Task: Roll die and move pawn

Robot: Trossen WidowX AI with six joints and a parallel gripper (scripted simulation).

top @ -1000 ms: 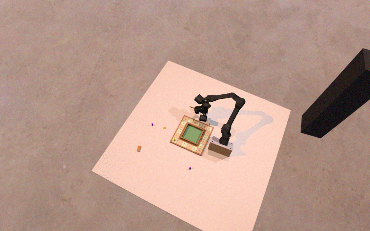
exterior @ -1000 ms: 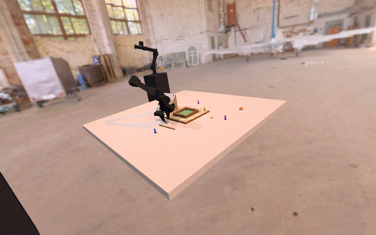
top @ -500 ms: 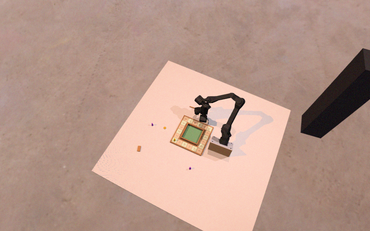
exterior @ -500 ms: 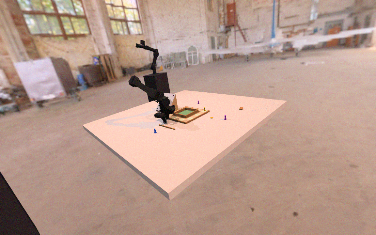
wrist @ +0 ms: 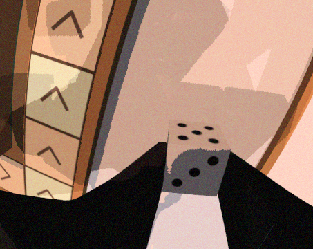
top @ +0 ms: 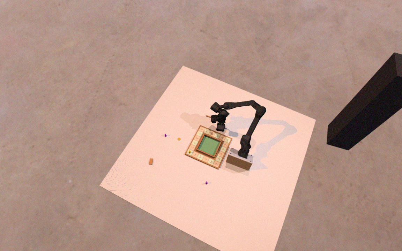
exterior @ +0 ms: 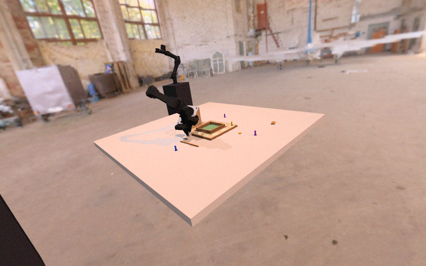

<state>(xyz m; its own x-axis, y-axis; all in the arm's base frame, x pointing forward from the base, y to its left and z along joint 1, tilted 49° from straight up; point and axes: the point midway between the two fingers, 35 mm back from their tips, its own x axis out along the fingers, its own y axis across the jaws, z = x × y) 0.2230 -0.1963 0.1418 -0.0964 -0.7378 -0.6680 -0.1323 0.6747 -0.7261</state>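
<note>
Right now my gripper tip is 170 mm short of the yellow pawn, 290 mm to the right of it and 10 mm above it. Round my gripper tip: white die: right at my gripper tip; blue pawn: 40 mm ahead, 170 mm to the right, 20 mm below; thin stick: 60 mm ahead, 70 mm to the right, 30 mm below.
</note>
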